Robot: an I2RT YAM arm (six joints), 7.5 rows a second.
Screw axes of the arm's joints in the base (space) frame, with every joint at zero. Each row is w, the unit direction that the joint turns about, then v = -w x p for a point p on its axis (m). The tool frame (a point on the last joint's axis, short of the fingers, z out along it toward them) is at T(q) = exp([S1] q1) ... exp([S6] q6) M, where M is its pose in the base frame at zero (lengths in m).
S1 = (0, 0, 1, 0, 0, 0)
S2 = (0, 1, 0, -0.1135, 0, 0.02)
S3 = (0, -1, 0, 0.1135, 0, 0.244)
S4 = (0, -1, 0, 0.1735, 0, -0.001)
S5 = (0, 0, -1, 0, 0.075, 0)
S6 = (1, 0, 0, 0, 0.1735, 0)
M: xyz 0.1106 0 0.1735 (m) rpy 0 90 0 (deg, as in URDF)
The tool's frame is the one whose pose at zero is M.
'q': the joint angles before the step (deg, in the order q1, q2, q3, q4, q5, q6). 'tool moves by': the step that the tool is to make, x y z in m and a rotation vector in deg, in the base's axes. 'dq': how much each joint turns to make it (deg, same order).
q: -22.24 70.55 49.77 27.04 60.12 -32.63
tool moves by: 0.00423 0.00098 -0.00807 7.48 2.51 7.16
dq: 0.00 -0.30 3.21 -17.57 -7.26 10.64
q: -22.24 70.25 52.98 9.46 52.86 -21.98
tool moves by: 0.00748 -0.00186 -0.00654 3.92 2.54 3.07
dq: -0.06 1.81 2.17 -6.69 -3.58 3.21
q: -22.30 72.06 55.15 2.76 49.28 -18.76
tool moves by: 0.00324 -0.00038 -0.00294 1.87 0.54 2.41
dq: -0.06 0.66 0.65 -2.12 -2.78 1.23
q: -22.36 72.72 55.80 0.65 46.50 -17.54
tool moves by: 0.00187 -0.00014 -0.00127 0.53 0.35 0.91
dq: 0.03 0.39 0.24 -0.47 -0.94 0.13
